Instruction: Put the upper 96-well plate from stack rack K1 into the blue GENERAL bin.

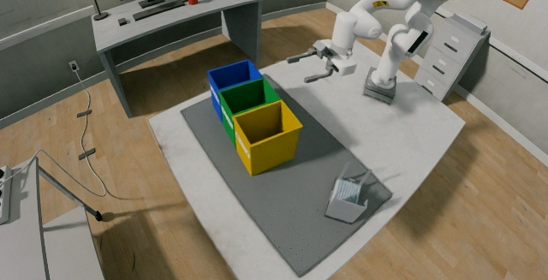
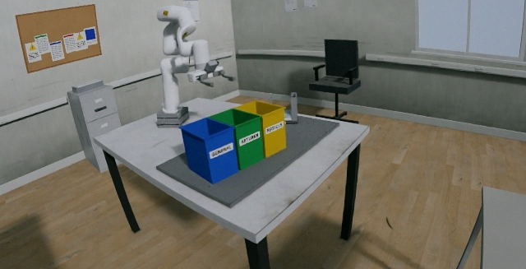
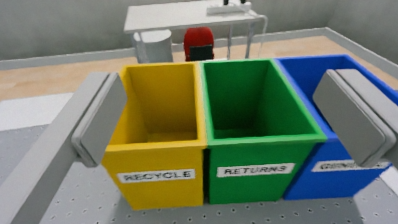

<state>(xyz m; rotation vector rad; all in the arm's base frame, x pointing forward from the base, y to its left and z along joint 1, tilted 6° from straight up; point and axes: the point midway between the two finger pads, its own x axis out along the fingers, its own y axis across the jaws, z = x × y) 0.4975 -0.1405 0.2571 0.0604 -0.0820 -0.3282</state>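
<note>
The white plate is 340 mm to the left of my hand, 260 mm below it and 110 mm ahead of it. Also, from my hand: green bin 200 mm below, 130 mm ahead, 100 mm to the right; then blue general bin 230 mm to the right, 200 mm below, 90 mm ahead; then yellow bin 200 mm below, 170 mm ahead, 20 mm to the left.
</note>
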